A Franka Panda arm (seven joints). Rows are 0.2 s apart.
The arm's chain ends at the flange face. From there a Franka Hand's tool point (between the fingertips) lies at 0.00 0.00 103.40 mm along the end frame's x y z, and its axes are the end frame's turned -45 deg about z.
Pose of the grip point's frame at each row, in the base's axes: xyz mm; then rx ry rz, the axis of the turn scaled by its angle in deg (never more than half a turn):
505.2 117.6 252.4 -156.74 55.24 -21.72
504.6 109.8 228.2 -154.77 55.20 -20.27
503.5 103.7 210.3 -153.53 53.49 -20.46
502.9 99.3 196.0 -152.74 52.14 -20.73
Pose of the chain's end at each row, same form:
473.1 105.6 350.0 -120.81 108.45 -12.80
472.7 94.0 325.3 -119.36 107.96 -10.48
470.4 85.0 306.5 -118.93 106.00 -9.81
468.9 78.7 291.5 -118.73 104.49 -9.50

